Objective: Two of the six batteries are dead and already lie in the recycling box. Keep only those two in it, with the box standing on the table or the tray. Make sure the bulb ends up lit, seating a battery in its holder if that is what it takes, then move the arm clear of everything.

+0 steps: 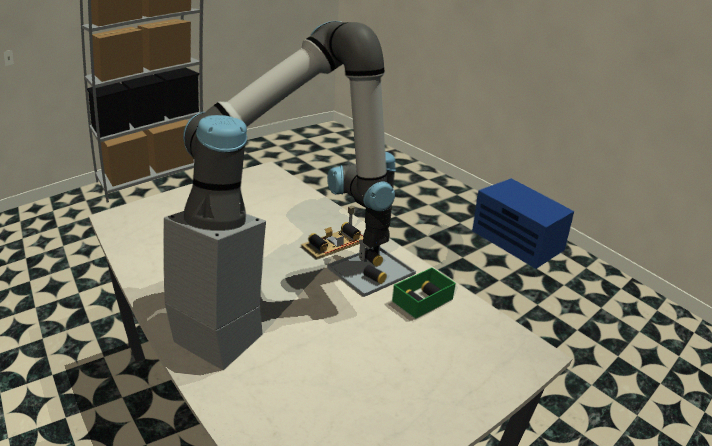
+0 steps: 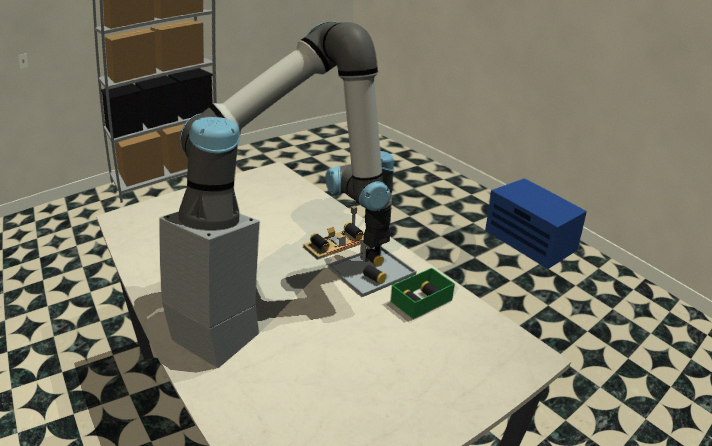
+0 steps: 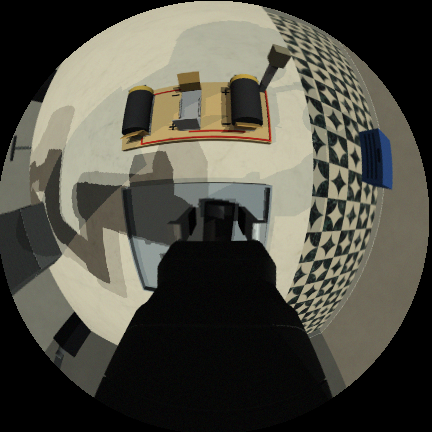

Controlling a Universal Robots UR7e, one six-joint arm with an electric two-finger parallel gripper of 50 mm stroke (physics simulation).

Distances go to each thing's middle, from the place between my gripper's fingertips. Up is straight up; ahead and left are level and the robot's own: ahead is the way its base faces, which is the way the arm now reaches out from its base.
I see the grey tray (image 1: 350, 269) 30 mm behind my hand, 50 mm to the right of it and 10 mm below it. The rest, counted from my hand: green recycling box (image 2: 413, 309) 10 mm behind, 260 mm to the right, 20 mm above.
